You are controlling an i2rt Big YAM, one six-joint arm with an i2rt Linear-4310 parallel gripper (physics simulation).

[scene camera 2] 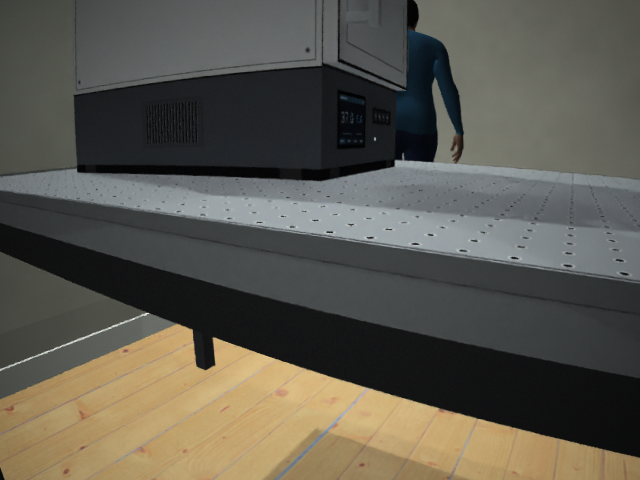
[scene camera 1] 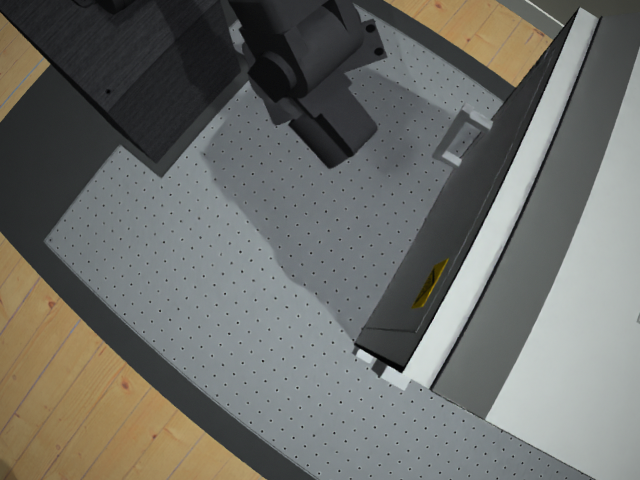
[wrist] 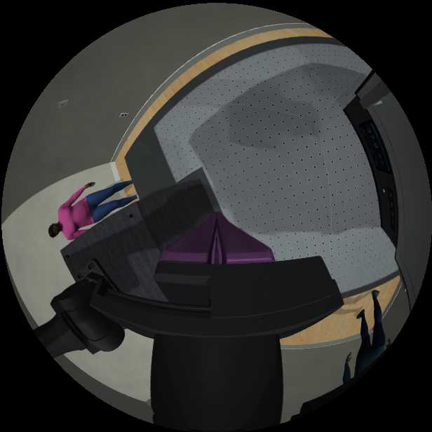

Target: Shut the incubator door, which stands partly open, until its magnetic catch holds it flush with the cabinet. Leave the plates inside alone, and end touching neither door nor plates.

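The incubator door (scene camera 1: 460, 217) (scene camera 2: 379, 49) lies parallel along the front of the cabinet (scene camera 1: 594, 258) (scene camera 2: 196, 41). A thin, even dark seam runs behind its pale top edge in scene camera 1, and it looks flush. The magnetic catch is hidden. The pale door handle (scene camera 1: 480, 117) sticks out from the door's face. My gripper (wrist: 216, 217) has purple fingers, shut together and empty. In scene camera 1 its dark housing hides the fingertips and hangs left of the door with a visible gap, touching nothing that I can see. The plates inside do not show.
A dark block (scene camera 1: 170, 103) (wrist: 125, 240) stands at the upper left of scene camera 1. The perforated table top (scene camera 1: 206, 289) (scene camera 2: 413, 227) lies under the arm and cabinet. The cabinet's dark base (scene camera 2: 248, 124) carries a lit display (scene camera 2: 351, 119) (wrist: 375, 145). People stand beyond the table.
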